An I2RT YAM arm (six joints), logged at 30 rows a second.
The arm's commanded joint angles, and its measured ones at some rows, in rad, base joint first. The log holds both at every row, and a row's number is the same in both.
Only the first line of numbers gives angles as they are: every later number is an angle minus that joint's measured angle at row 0.
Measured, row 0: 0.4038, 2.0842, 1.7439, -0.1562, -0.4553, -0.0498
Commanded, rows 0 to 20: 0.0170, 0.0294, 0.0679, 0.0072, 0.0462, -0.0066; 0.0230, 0.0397, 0.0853, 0.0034, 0.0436, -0.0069; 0.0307, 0.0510, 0.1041, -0.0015, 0.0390, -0.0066; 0.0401, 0.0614, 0.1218, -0.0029, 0.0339, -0.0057; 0.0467, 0.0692, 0.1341, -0.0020, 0.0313, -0.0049; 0.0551, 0.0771, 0.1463, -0.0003, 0.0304, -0.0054; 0.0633, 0.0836, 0.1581, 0.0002, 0.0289, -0.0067; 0.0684, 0.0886, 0.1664, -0.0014, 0.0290, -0.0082; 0.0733, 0.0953, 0.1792, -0.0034, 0.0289, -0.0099; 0.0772, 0.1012, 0.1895, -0.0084, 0.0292, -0.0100; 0.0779, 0.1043, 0.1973, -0.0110, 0.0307, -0.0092; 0.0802, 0.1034, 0.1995, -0.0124, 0.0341, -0.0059; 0.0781, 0.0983, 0.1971, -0.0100, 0.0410, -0.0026; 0.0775, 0.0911, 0.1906, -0.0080, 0.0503, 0.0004; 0.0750, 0.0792, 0.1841, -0.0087, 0.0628, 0.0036; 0.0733, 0.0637, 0.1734, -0.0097, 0.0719, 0.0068; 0.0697, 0.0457, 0.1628, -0.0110, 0.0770, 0.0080; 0.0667, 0.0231, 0.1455, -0.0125, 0.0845, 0.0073; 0.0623, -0.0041, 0.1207, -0.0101, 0.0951, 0.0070; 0.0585, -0.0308, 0.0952, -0.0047, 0.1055, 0.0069; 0.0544, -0.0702, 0.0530, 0.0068, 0.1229, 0.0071
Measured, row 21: 0.0641, -0.0076, 0.1049, -0.0508, 0.0572, 0.0035
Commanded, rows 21 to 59: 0.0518, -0.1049, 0.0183, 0.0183, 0.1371, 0.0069; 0.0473, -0.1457, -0.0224, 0.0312, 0.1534, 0.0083; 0.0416, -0.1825, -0.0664, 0.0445, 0.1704, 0.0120; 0.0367, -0.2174, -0.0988, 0.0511, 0.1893, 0.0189; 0.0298, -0.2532, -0.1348, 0.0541, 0.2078, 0.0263; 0.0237, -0.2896, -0.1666, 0.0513, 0.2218, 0.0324; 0.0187, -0.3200, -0.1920, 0.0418, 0.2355, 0.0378; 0.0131, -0.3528, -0.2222, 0.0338, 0.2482, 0.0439; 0.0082, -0.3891, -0.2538, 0.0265, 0.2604, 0.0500; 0.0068, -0.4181, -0.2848, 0.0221, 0.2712, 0.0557; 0.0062, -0.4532, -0.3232, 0.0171, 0.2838, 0.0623; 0.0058, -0.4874, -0.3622, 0.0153, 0.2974, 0.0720; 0.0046, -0.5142, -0.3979, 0.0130, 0.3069, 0.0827; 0.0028, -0.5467, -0.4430, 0.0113, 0.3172, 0.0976; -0.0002, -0.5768, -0.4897, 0.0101, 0.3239, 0.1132; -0.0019, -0.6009, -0.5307, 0.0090, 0.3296, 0.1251; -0.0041, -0.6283, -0.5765, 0.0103, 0.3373, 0.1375; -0.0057, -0.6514, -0.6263, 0.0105, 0.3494, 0.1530; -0.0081, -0.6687, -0.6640, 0.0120, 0.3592, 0.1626; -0.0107, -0.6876, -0.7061, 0.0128, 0.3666, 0.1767; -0.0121, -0.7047, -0.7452, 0.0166, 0.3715, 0.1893; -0.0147, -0.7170, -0.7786, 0.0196, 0.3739, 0.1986; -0.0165, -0.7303, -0.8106, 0.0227, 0.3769, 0.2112; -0.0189, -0.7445, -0.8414, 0.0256, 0.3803, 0.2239; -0.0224, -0.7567, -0.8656, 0.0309, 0.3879, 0.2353; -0.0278, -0.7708, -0.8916, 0.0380, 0.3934, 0.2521; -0.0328, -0.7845, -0.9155, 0.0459, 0.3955, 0.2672; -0.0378, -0.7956, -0.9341, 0.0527, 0.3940, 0.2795; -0.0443, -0.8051, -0.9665, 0.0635, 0.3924, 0.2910; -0.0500, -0.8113, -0.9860, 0.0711, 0.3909, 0.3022; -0.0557, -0.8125, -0.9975, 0.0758, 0.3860, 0.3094; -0.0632, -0.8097, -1.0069, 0.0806, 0.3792, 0.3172; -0.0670, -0.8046, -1.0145, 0.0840, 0.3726, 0.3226; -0.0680, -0.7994, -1.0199, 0.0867, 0.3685, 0.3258; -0.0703, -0.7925, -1.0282, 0.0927, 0.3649, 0.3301; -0.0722, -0.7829, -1.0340, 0.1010, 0.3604, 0.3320; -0.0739, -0.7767, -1.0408, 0.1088, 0.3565, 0.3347; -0.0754, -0.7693, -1.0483, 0.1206, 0.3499, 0.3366; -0.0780, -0.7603, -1.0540, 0.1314, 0.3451, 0.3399
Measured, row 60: -0.0740, -0.7744, -1.0445, 0.0801, 0.3636, 0.3174
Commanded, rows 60 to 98: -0.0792, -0.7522, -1.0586, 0.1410, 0.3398, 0.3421; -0.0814, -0.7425, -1.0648, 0.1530, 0.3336, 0.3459; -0.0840, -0.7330, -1.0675, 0.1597, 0.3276, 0.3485; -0.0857, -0.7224, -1.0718, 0.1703, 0.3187, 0.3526; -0.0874, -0.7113, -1.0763, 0.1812, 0.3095, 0.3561; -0.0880, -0.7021, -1.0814, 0.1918, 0.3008, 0.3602; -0.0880, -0.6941, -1.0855, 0.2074, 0.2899, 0.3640; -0.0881, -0.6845, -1.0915, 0.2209, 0.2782, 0.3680; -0.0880, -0.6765, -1.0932, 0.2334, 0.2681, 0.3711; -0.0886, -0.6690, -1.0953, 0.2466, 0.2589, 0.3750; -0.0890, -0.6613, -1.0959, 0.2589, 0.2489, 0.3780; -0.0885, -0.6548, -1.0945, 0.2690, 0.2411, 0.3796; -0.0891, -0.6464, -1.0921, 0.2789, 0.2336, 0.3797; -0.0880, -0.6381, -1.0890, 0.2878, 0.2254, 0.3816; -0.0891, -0.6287, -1.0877, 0.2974, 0.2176, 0.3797; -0.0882, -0.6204, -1.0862, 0.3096, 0.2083, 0.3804; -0.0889, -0.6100, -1.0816, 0.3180, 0.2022, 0.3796; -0.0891, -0.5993, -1.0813, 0.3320, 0.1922, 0.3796; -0.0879, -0.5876, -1.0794, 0.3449, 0.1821, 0.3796; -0.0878, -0.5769, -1.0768, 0.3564, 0.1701, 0.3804; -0.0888, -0.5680, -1.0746, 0.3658, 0.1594, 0.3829; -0.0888, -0.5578, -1.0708, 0.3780, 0.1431, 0.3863; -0.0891, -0.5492, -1.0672, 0.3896, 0.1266, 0.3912; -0.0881, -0.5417, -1.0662, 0.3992, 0.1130, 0.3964; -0.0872, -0.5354, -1.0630, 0.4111, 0.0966, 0.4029; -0.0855, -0.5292, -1.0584, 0.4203, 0.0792, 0.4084; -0.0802, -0.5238, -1.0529, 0.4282, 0.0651, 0.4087; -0.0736, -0.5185, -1.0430, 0.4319, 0.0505, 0.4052; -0.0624, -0.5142, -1.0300, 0.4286, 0.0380, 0.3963; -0.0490, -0.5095, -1.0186, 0.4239, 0.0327, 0.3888; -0.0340, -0.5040, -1.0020, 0.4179, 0.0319, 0.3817; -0.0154, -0.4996, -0.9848, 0.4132, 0.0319, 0.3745; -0.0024, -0.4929, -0.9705, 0.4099, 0.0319, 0.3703; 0.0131, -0.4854, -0.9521, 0.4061, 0.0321, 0.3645; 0.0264, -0.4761, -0.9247, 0.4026, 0.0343, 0.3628; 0.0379, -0.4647, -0.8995, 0.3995, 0.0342, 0.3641; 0.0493, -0.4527, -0.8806, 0.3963, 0.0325, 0.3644; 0.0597, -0.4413, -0.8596, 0.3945, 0.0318, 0.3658; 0.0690, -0.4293, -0.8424, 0.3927, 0.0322, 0.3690
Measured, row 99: 0.0507, -0.4475, -0.8762, 0.3841, 0.0504, 0.3773
